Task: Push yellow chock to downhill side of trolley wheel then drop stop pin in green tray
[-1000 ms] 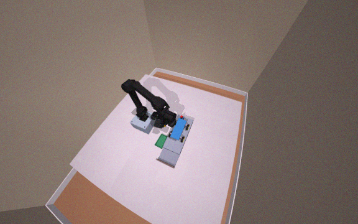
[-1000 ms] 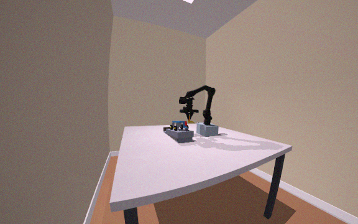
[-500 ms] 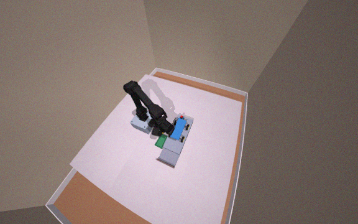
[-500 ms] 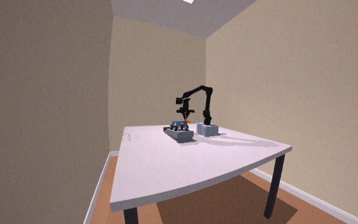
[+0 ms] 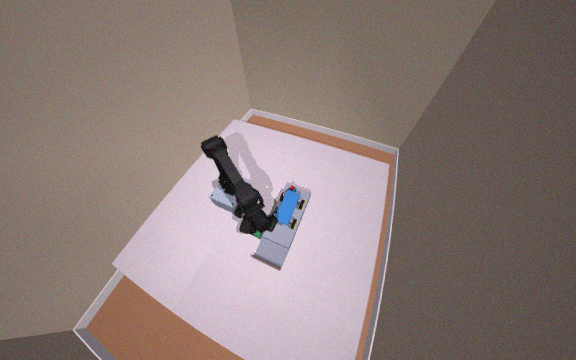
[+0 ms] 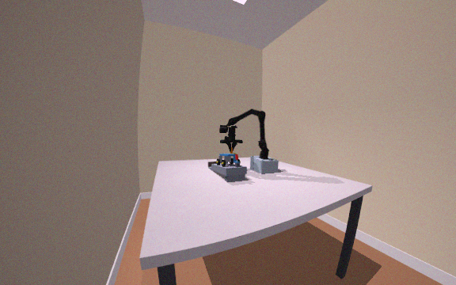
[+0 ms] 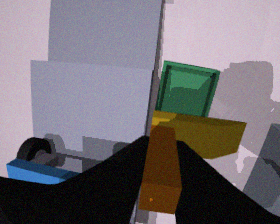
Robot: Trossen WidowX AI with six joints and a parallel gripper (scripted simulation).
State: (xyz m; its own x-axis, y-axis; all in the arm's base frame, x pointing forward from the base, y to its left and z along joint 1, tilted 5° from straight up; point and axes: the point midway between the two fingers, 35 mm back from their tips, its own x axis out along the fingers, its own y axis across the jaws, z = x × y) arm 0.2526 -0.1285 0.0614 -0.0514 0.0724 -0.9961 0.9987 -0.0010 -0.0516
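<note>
Now: gripper tip 7 cm short of the red-headed stop pin, 25 cm to the right of it and 2 cm above it. Also, from my gripper tip: yellow chock: 2 cm behind, 1 cm below; green tray: 3 cm behind, 2 cm to the left, 17 cm below; blue trolley: 9 cm ahead, 14 cm to the left, 4 cm below.
</note>
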